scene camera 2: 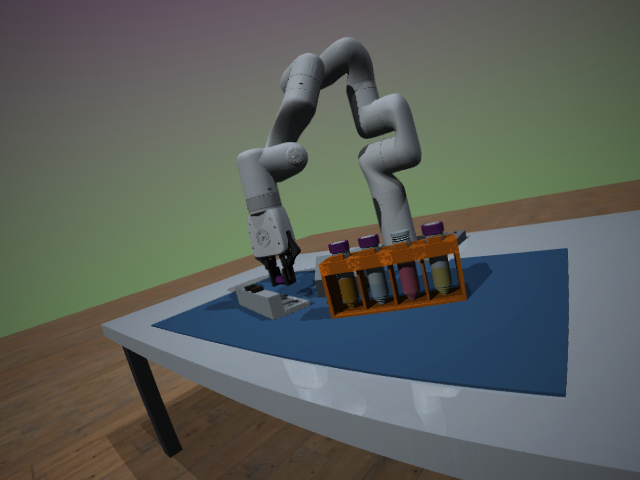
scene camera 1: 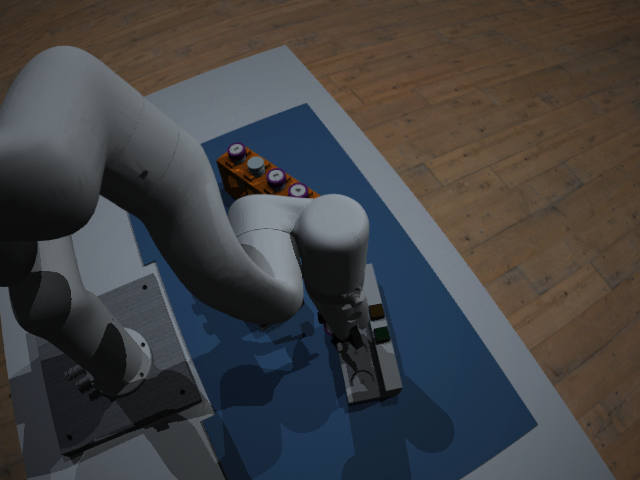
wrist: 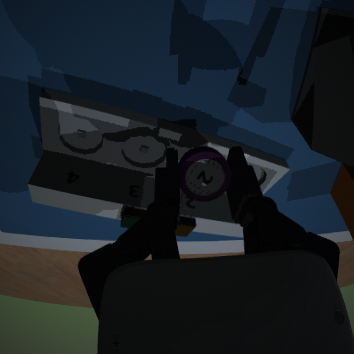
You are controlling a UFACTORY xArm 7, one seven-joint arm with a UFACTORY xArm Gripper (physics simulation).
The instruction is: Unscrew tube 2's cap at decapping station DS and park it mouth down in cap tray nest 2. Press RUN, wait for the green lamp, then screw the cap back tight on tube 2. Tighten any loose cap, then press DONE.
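Frame: origin at the arm's base, x ahead, y left, z up, level; centimetres.
Seen in the pictures: gripper, between the fingertips: (scene camera 2: 284,284) (scene camera 1: 334,328) (wrist: 201,161); arm's base, origin of its link: (scene camera 1: 118,362).
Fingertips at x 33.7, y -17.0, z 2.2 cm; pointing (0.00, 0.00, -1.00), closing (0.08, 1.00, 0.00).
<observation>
Offsets run from my fingertips to a thing's top centre. "*": to the spot under its first point.
My gripper (scene camera 1: 338,333) (scene camera 2: 281,276) (wrist: 201,161) is shut on a purple cap @[dx +0.1, dy +0.0, dz +2.4 cm] (scene camera 2: 279,280) (wrist: 205,173) marked 2, top face up. The cap is over the nest 2 place of the grey cap tray @[dx +3.3, dy -2.7, dz +1.7 cm] (scene camera 1: 387,361) (scene camera 2: 258,302) (wrist: 55,195) and covers that nest; whether it touches the tray cannot be told. Nest 4 @[dx -1.4, dy -9.0, dz -2.9 cm] (wrist: 81,136) and nest 3 @[dx +1.0, dy -4.4, dz -2.9 cm] (wrist: 144,149) are empty. Nest 1 is partly hidden by a finger. A tube @[dx +5.7, dy +30.6, dz +8.3 cm] (scene camera 1: 255,165) (scene camera 2: 400,237) with a pale, ribbed top and no purple cap stands in the orange rack @[dx +6.2, dy +28.1, dz +6.6 cm] (scene camera 1: 227,178) (scene camera 2: 385,256).
The rack holds three purple-capped tubes, one of them the yellow-filled tube @[dx +4.5, dy +35.7, dz +8.3 cm] (scene camera 2: 442,276). A dark green block @[* dx +4.8, dy -5.6, dz +1.7 cm] (scene camera 1: 381,333) (wrist: 131,220) and an amber block @[* dx +6.6, dy -2.2, dz +1.7 cm] (scene camera 1: 376,311) (wrist: 186,228) sit beside the tray. A large dark object @[* dx -5.0, dy +8.0, dz -0.3 cm] (wrist: 330,90) stands at the right of the wrist view.
</observation>
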